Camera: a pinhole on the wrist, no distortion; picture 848 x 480 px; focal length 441.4 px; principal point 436.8 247.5 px. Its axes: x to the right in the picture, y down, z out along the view. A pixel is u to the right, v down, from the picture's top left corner.
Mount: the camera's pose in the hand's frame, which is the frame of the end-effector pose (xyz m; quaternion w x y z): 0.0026 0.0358 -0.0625 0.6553 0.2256 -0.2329 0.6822
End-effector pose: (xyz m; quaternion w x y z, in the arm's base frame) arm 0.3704 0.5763 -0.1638 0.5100 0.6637 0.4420 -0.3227
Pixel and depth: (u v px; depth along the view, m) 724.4 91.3 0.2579
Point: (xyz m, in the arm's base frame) 0.4232 0.3609 -0.3027
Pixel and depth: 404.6 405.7 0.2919
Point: 0.1839 0.4182 -0.1811
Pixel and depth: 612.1 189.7 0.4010
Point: 0.3225 0.2569 -0.3359
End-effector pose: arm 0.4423 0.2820 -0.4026 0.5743 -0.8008 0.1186 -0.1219
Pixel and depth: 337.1 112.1 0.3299
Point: 0.6059 0.4536 -0.2336
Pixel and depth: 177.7 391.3 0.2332
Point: 0.4017 0.4043 -0.2112
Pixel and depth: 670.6 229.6 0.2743
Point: 0.5321 0.5015 -0.4611
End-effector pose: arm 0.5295 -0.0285 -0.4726 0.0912 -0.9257 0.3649 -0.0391
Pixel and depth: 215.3 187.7 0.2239
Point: 0.6901 0.0878 -0.4802
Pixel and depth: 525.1 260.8 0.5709
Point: 0.7306 0.2090 -0.8773
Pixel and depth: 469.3 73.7 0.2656
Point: 0.7025 -0.0012 -0.6090
